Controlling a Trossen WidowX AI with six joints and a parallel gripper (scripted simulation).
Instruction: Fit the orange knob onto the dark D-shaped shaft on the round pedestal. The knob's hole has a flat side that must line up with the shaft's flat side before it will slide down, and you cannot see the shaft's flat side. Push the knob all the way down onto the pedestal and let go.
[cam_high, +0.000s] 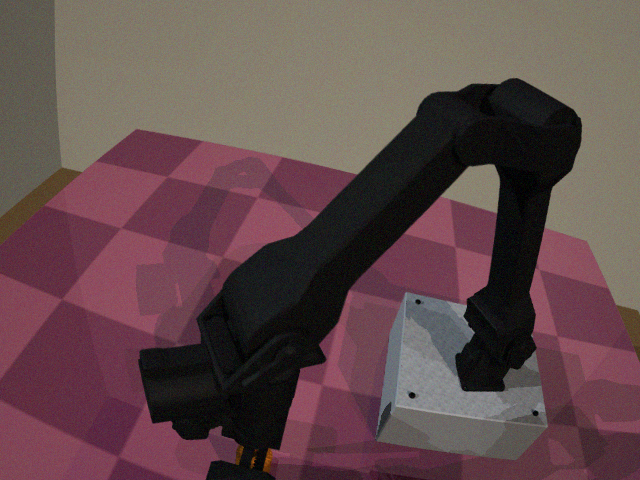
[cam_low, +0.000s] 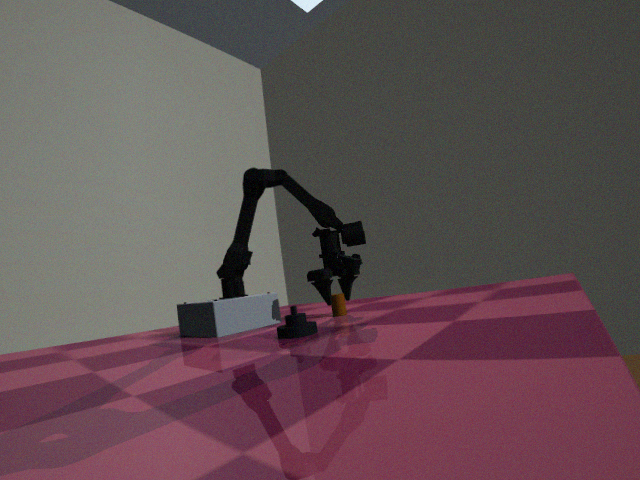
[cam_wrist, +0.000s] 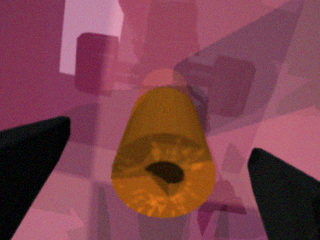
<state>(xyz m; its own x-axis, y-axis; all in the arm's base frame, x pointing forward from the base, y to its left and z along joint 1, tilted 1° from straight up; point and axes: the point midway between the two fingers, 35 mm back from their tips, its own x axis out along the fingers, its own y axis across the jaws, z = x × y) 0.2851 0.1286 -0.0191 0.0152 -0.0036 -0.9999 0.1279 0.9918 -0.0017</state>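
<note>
Right now my gripper tip is right at the orange knob. Round my gripper tip: round pedestal (26 cm to the right, 3 cm ahead).
</note>
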